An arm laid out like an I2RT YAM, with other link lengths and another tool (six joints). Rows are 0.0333 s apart.
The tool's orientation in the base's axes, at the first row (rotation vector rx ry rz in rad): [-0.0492 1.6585 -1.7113]
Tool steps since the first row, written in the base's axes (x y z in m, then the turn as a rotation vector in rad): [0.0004 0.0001 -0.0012 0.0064 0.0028 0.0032]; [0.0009 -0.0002 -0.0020 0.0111 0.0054 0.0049]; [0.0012 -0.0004 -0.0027 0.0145 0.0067 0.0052]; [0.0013 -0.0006 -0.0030 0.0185 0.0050 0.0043]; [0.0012 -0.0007 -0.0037 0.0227 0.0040 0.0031]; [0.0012 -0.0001 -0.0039 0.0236 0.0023 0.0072]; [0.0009 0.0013 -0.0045 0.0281 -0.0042 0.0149]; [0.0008 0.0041 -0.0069 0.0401 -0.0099 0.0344]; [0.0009 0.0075 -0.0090 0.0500 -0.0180 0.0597]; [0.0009 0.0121 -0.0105 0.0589 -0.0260 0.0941]
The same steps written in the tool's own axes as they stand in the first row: [0.0002 0.0013 -0.0001 -0.0075 0.0005 0.0014]; [0.0004 0.0022 0.0003 -0.0131 0.0015 0.0018]; [0.0006 0.0029 0.0005 -0.0163 0.0030 0.0025]; [0.0007 0.0032 0.0007 -0.0180 0.0055 0.0058]; [0.0012 0.0037 0.0006 -0.0199 0.0084 0.0086]; [0.0009 0.0040 0.0001 -0.0216 0.0050 0.0111]; [0.0007 0.0045 -0.0014 -0.0250 -0.0003 0.0202]; [0.0004 0.0069 -0.0042 -0.0395 -0.0124 0.0342]; [-0.0005 0.0091 -0.0074 -0.0540 -0.0309 0.0502]; [-0.0022 0.0110 -0.0115 -0.0719 -0.0577 0.0671]
